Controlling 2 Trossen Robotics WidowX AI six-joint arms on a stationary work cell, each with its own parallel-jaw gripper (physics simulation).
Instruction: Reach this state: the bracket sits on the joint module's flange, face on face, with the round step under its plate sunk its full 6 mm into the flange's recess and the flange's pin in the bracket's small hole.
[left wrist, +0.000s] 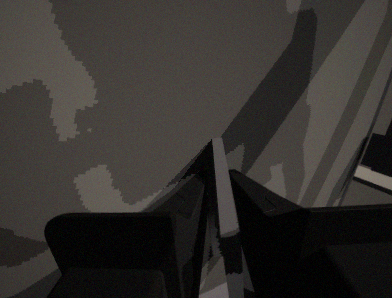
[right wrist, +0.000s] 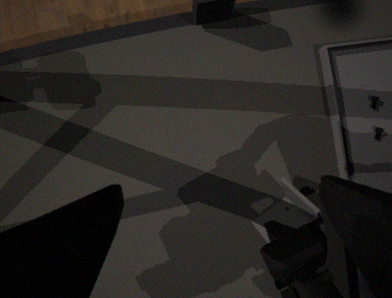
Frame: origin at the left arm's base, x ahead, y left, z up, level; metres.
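Where they show: left gripper, fingertip midpoint: (left wrist: 217, 177) (right wrist: 268, 225); right gripper, fingertip midpoint: (right wrist: 220, 190).
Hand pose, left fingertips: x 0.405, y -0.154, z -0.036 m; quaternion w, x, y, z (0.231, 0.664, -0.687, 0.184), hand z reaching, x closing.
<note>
Each offset is from my left fingertips to the top centre of the thing. "spot": to the spot under its first point.
The grey bracket {dx -0.017, dy -0.009, dz +0.072 m} (left wrist: 225, 195) (right wrist: 300, 196) is held in my left gripper (left wrist: 217, 177) (right wrist: 268, 225), which is shut on it. In the left wrist view it shows as a narrow pale edge between the dark fingertips. In the right wrist view a pale flange edge and part of a darker plate with a small hole stick out past the fingers. My right gripper (right wrist: 220, 190) is open and empty; its right finger partly hides the left gripper. The joint module, its flange, recess and pin cannot be made out in either view. The bracket's round step is hidden.
A shallow grey tray (right wrist: 326, 75) with a raised rim lies at the right of the right wrist view, two small dark marks inside. A dark block {spot: dx -0.073, dy -0.295, dz +0.017 m} (right wrist: 214, 12) stands at the table's far edge. A pale strip (left wrist: 374, 178) beside black shapes shows at the left wrist view's right edge. Shadows cross the table.
</note>
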